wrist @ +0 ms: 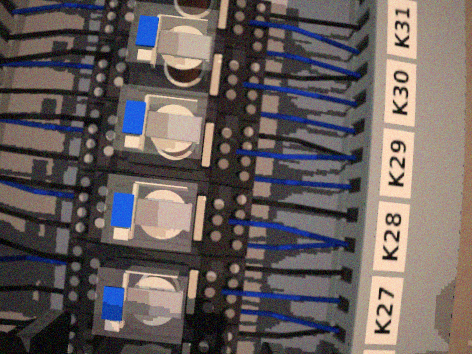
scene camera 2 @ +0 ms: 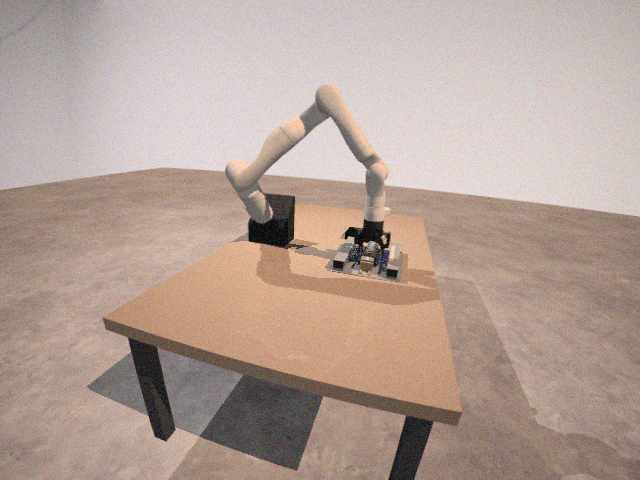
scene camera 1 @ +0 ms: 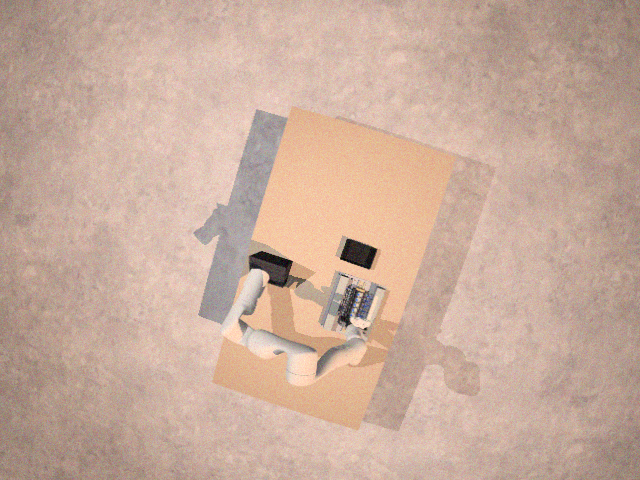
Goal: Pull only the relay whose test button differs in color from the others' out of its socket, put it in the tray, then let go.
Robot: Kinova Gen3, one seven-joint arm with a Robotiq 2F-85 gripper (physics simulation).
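Places are measured from the arm's base along level axes (x ahead, y left, z up), in metres.
Where they show: gripper, fingertip midpoint: (wrist: pixel 162 353) (scene camera 2: pixel 370 255); arm's base, origin of the base link: (scene camera 2: pixel 263 214) (scene camera 1: pixel 260 274).
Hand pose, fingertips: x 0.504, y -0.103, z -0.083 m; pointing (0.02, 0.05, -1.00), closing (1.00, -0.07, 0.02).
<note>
Each offset is from my fingertips to the top centre of the thing. "pt": to the spot under its first point.
Relays with clear housings stand in a row on black sockets. In the wrist view, several of them @(0.108 m left, 0.004 m back, 0.029 m up) (wrist: pixel 185 45) @(0.080 m left, 0.005 m back, 0.029 m up) (wrist: pixel 172 125) @(0.051 m left, 0.006 m back, 0.029 m up) (wrist: pixel 162 215) @(0.023 m left, 0.007 m back, 0.029 m up) (wrist: pixel 155 300) show blue test buttons. A relay with a different button color cannot be made out. My gripper (scene camera 2: pixel 370 244) points down at the relay row, low over the panel, with its fingers apart on either side of the row. What lies between its fingertips is hidden, and no relay is seen gripped. One dark finger part shows at the lower left of the wrist view. The black tray @(pt 0.325 m left, 0.012 m ahead, 0.005 m down) (scene camera 1: pixel 373 259) lies beyond the panel in the overhead view.
The grey panel @(pt 0.025 m left, 0.126 m back, 0.038 m down) (scene camera 1: pixel 330 304) carries black and blue wires and grey wire ducts. Labels K27 @(pt 0.020 m left, 0.082 m ahead, 0.002 m up) (wrist: pixel 384 310) to K31 @(pt 0.134 m left, 0.085 m ahead, 0.002 m up) (wrist: pixel 402 27) run along one duct @(0.044 m left, 0.092 m ahead, 0.002 m up) (wrist: pixel 425 200). A black box (scene camera 1: pixel 273 268) (scene camera 2: pixel 284 219) stands by the arm's base. The table edge (scene camera 1: pixel 398 320) runs right of the panel.
</note>
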